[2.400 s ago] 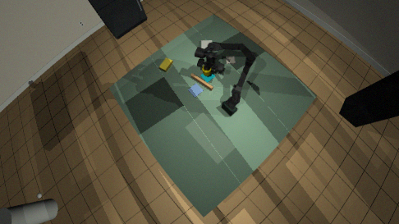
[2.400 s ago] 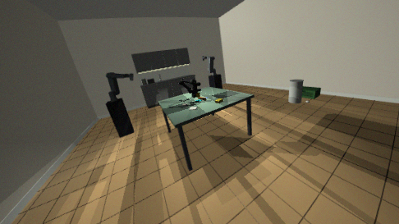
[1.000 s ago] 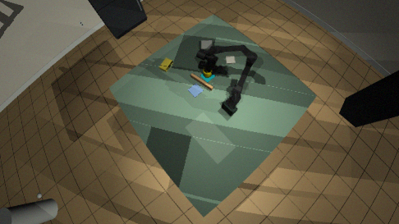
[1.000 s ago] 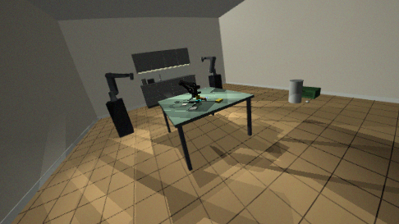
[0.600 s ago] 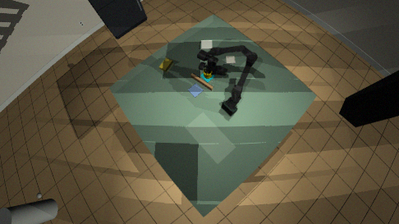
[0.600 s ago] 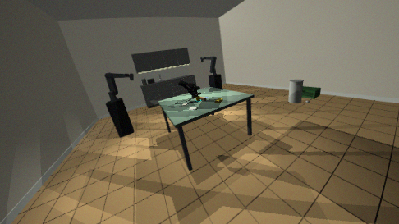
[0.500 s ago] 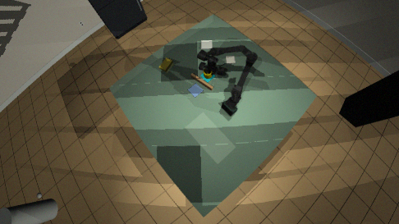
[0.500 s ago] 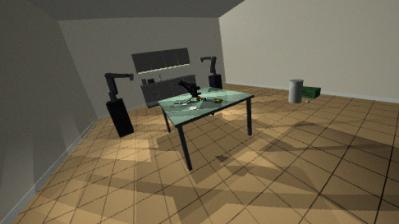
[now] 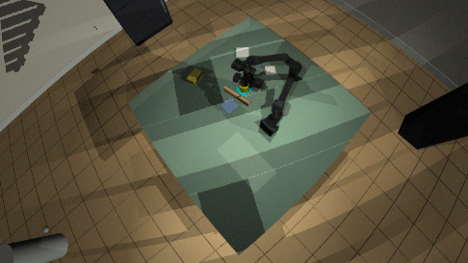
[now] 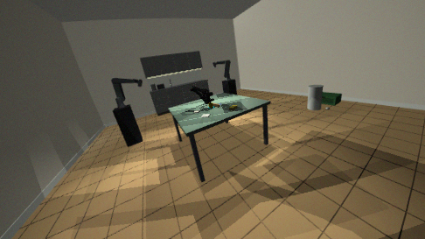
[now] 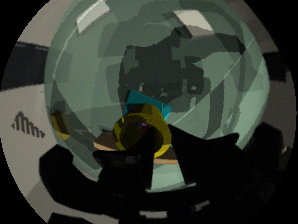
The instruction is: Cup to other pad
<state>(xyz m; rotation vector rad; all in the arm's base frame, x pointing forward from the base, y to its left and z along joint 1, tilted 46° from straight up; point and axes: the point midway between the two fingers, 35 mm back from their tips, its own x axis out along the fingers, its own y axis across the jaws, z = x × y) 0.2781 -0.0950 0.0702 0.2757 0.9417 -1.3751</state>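
Now: the yellow cup 20 mm ahead of my gripper tip, 10 mm to the left of it and 10 mm below it. Also, from my gripper tip: blue pad (170 mm to the left, 50 mm below, 10 mm ahead); then teal pad (50 mm below, 30 mm ahead, 10 mm to the left); then flat wooden bar (90 mm to the left, 30 mm below, 20 mm ahead).
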